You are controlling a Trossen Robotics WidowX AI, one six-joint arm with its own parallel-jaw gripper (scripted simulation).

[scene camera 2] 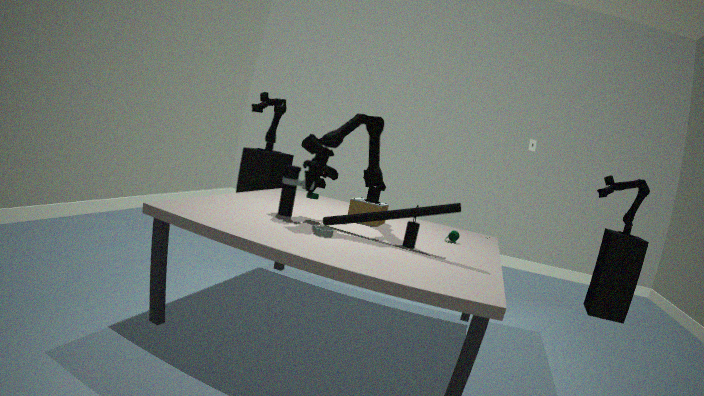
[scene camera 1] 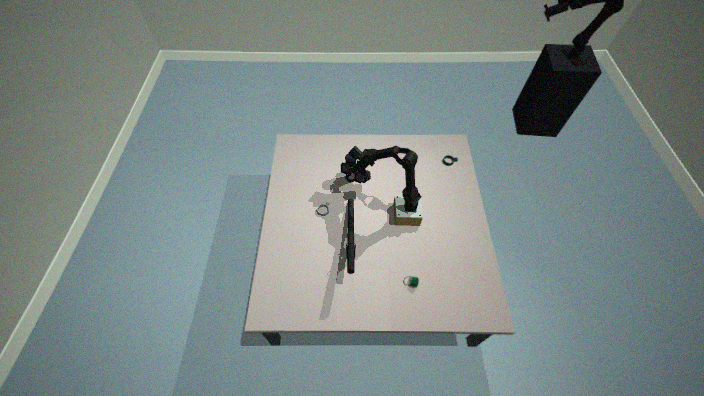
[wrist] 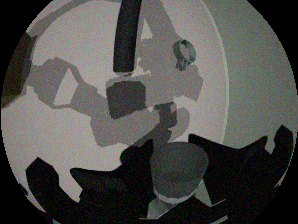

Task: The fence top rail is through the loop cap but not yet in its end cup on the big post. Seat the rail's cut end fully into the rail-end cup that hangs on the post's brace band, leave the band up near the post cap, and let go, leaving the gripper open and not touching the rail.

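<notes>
A rail-end cup and a top rail appear in the pictures together with the gripper, which the wrist view shows as well.
</notes>
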